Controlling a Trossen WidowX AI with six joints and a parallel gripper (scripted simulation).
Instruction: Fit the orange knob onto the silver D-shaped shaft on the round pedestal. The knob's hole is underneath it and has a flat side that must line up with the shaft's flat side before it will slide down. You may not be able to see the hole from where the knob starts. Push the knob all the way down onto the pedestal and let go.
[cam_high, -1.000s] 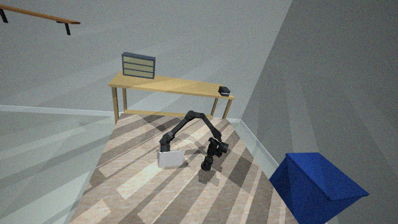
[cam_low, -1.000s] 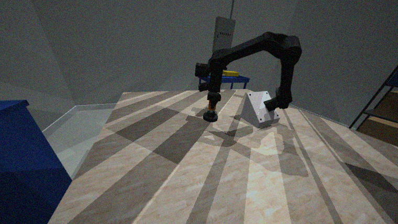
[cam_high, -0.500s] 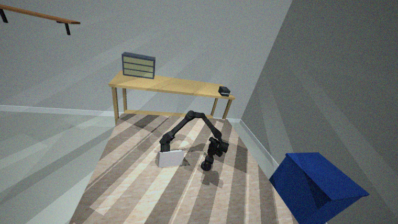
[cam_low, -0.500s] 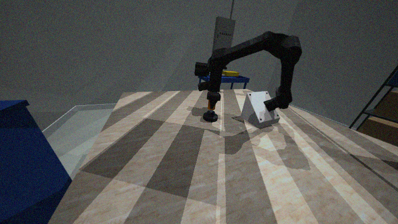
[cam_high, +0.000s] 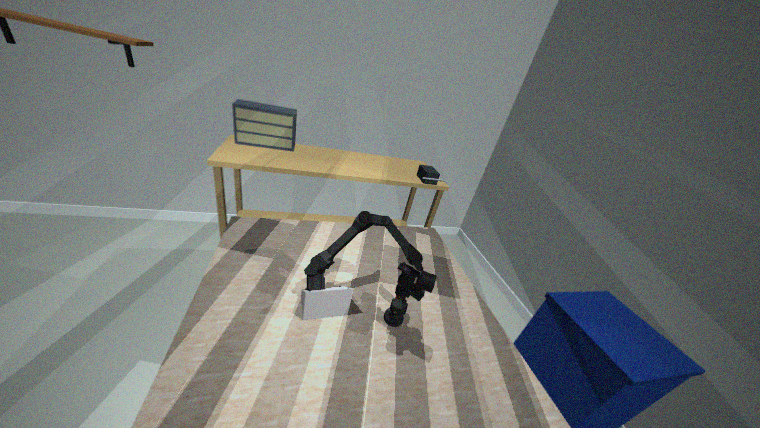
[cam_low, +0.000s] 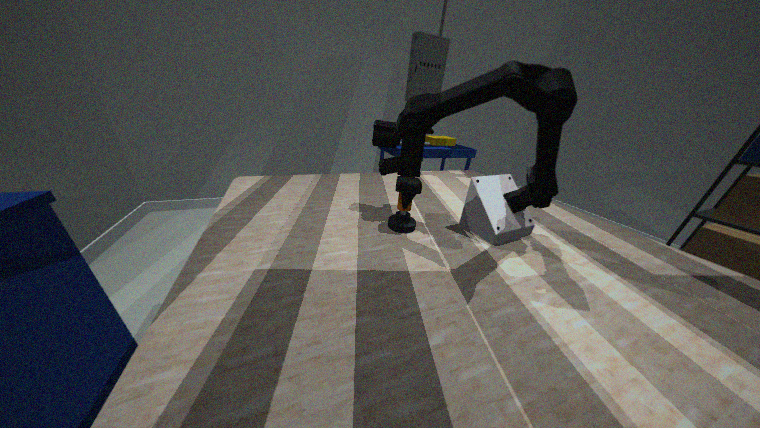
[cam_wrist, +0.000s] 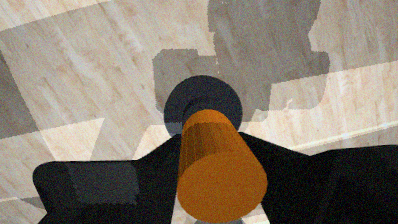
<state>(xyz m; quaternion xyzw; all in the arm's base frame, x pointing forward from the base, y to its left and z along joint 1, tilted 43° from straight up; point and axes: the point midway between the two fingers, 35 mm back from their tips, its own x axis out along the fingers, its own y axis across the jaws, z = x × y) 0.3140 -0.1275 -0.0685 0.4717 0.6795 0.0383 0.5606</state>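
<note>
My gripper tip is 3 cm below the orange knob. The rest, counted from my gripper tip: pedestal 4 cm below.
</note>
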